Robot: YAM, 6 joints.
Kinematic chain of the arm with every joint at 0, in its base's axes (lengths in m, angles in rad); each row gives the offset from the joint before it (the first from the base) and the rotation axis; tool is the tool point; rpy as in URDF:
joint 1: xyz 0 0 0.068 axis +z
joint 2: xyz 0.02 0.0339 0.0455 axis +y
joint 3: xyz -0.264 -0.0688 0 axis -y
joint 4: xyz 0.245 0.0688 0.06 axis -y
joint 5: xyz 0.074 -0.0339 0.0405 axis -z
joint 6: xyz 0.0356 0 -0.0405 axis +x
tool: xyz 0 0 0 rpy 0 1.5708 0
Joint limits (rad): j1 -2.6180..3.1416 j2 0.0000..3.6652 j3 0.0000..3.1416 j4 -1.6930..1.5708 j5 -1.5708..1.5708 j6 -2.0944..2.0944
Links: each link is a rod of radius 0.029 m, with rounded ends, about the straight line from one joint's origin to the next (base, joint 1, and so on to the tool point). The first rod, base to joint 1, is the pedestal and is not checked.
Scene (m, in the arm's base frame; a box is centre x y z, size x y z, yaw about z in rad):
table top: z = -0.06
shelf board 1: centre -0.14 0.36 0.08 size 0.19 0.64 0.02 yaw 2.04
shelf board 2: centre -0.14 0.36 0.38 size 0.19 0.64 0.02 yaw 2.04
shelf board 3: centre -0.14 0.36 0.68 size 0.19 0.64 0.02 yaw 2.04
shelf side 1: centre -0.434 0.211 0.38 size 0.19 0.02 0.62 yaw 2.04
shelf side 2: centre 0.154 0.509 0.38 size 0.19 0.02 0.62 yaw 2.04
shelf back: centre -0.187 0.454 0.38 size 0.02 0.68 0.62 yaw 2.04
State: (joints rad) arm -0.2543 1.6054 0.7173 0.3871 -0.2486 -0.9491
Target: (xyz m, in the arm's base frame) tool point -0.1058 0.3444 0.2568
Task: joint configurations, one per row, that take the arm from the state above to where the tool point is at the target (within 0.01 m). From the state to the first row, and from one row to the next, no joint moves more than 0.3 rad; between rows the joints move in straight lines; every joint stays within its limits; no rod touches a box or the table.
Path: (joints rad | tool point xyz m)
1: 0.0432 1.6026 0.7492 0.3952 -0.2741 -0.9491 | 0.3311 0.0240 0.1843
2: 0.3406 1.5997 0.7810 0.4033 -0.2996 -0.9491 | 0.3147 0.1227 0.1959
3: 0.6381 1.5969 0.8129 0.4114 -0.3251 -0.9491 | 0.2688 0.2135 0.2077
4: 0.9355 1.5941 0.8448 0.4195 -0.3505 -0.9491 | 0.1967 0.2874 0.2197
5: 1.2330 1.5912 0.8766 0.4276 -0.3760 -0.9491 | 0.1045 0.3369 0.2319
6: 1.5305 1.5884 0.9085 0.4357 -0.4015 -0.9491 | 0.0005 0.3568 0.2443
7: 1.8279 1.5856 0.9404 0.4438 -0.4270 -0.9491 | -0.1058 0.3444 0.2568

